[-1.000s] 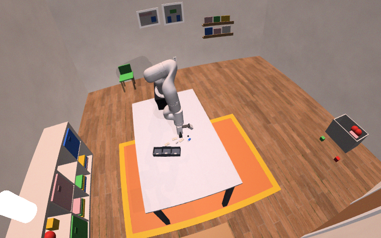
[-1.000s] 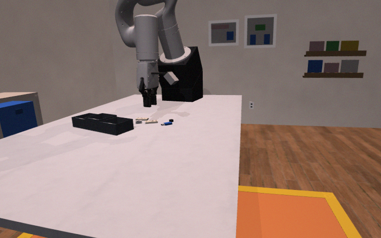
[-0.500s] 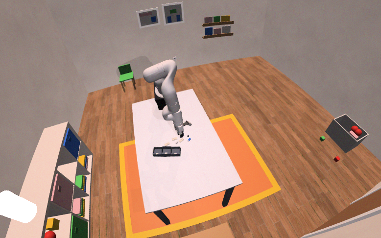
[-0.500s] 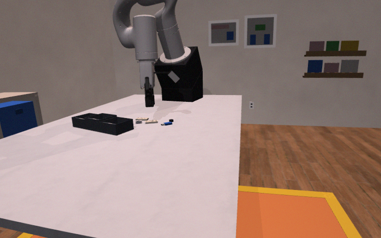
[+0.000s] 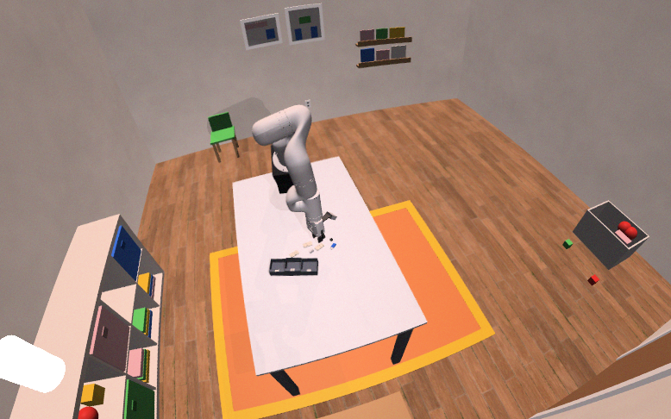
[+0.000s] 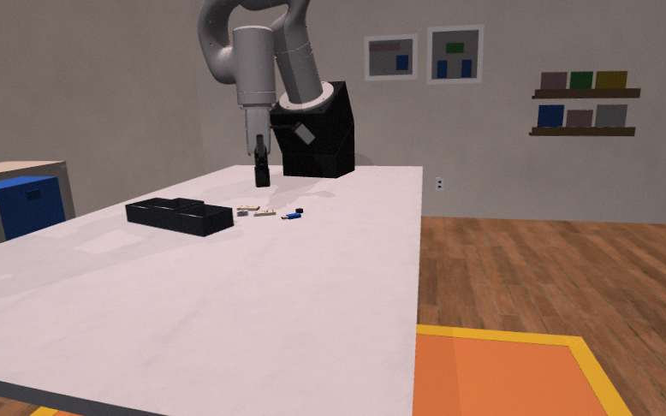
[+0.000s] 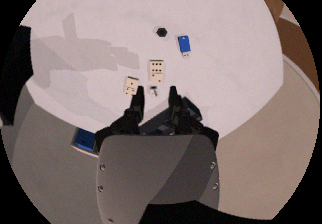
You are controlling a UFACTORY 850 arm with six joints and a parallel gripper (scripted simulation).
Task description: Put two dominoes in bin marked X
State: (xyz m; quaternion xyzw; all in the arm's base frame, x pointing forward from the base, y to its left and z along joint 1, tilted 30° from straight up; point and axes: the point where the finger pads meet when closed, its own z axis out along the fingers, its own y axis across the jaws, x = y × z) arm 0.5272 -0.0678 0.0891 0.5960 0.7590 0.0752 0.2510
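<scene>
Now: the small grey piece 50 mm to the right of my hand and 80 mm below it. The rest, counted from my hand: black bin tray: 60 mm ahead, 180 mm to the right, 70 mm below; then blue USB stick: 40 mm ahead, 60 mm to the left, 90 mm below; then small black piece: 10 mm behind, 80 mm to the left, 90 mm below.
</scene>
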